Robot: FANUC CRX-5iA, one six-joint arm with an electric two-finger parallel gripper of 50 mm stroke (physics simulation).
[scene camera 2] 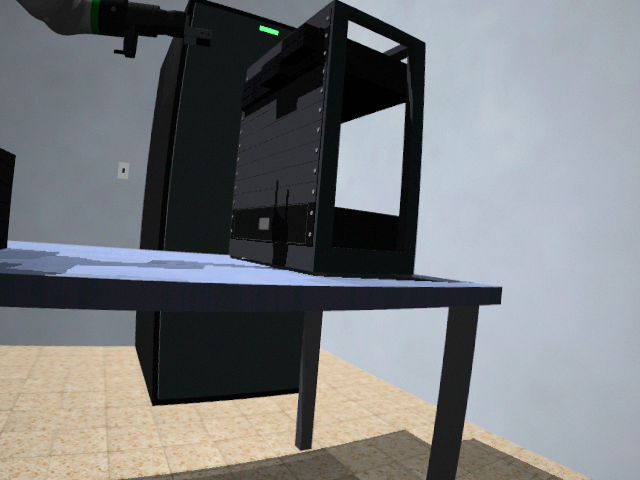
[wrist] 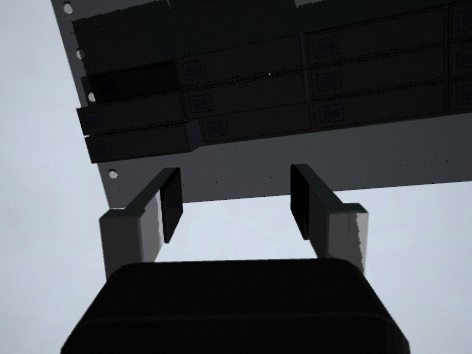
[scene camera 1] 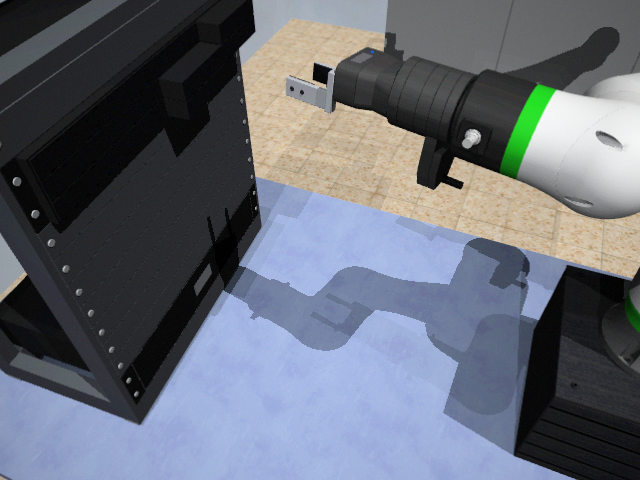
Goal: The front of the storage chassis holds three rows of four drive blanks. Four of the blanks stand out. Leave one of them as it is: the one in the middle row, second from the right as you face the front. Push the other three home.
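Places are measured from the arm's base along level axes (x ahead, y left, z up), in millimetres.
Pixels of known places: gripper, between the fingertips: (scene camera 2: 211,39) (wrist: 236,188) (scene camera 1: 301,77).
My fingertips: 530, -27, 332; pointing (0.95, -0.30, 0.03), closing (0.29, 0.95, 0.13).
Behind a point stands the place of what it marks, as x, y, z.
The storage chassis (scene camera 1: 103,142) @(728, 112, 298) (scene camera 2: 256,87) @(725, 92, 293) is at the top of the rack front. In the upside-down wrist view, two blanks in the rightmost column stand out: the top-row blank (wrist: 145,146) @(674, -164, 331) and the middle-row blank (wrist: 140,117) @(674, -162, 303). In the second column from the right, the middle-row blank (wrist: 250,95) @(681, -56, 299) and the bottom-row blank (wrist: 245,61) @(681, -56, 271) stand out. The top-row blank (wrist: 260,122) @(716, -60, 327) beside them sits back. The leftmost column is partly cut off. My gripper (scene camera 1: 302,78) @(530, -27, 332) (scene camera 2: 209,37) @(530, -27, 332) (wrist: 236,188) @(530, -27, 332) is open and empty, apart from the chassis, in front of its right part.
The rack frame (scene camera 1: 38,258) @(756, 239, 226) (scene camera 2: 328,155) @(734, -265, 44) stands on the blue table (scene camera 1: 258,408) @(573, 155, -206) (scene camera 2: 129,253) @(438, 180, -207), with several panels below the chassis. A tall dark cabinet (scene camera 2: 206,155) stands behind. The arm's black pedestal (scene camera 1: 578,408) @(109, 126, -8) stands opposite the rack front.
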